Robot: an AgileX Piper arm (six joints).
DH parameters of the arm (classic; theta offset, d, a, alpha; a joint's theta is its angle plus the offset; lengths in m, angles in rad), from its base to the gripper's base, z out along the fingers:
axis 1: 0 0.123 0 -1.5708
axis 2: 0.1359 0 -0.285 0
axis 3: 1.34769 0 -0.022 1.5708
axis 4: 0 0.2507 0 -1.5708
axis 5: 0 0 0 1.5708
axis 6: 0 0.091 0 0
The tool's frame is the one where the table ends.
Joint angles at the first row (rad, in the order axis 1, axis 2, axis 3, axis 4, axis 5, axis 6):
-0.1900, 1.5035, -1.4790, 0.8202, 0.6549, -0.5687
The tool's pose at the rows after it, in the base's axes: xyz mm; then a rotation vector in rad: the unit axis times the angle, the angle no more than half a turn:
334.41 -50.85 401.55 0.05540 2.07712 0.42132
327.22 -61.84 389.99 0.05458 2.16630 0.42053
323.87 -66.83 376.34 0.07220 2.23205 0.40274
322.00 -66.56 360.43 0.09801 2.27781 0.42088
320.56 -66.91 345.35 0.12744 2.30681 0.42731
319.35 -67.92 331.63 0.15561 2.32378 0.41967
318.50 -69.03 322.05 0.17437 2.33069 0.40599
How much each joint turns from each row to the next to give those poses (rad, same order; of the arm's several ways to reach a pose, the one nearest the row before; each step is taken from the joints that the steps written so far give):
-0.0961, 0.0000, 0.0056, -0.0369, 0.1345, 0.0182
-0.0436, 0.0000, 0.0192, -0.0351, 0.0832, 0.0001
-0.0127, 0.0000, 0.0347, -0.0447, 0.0189, 0.0158
-0.0001, 0.0000, 0.0513, -0.0053, -0.0021, 0.0066
0.0001, 0.0000, 0.0521, -0.0001, -0.0219, 0.0000
0.0000, 0.0000, 0.0494, 0.0000, -0.0353, -0.0046
-0.0001, 0.0000, 0.0354, 0.0001, -0.0329, -0.0070

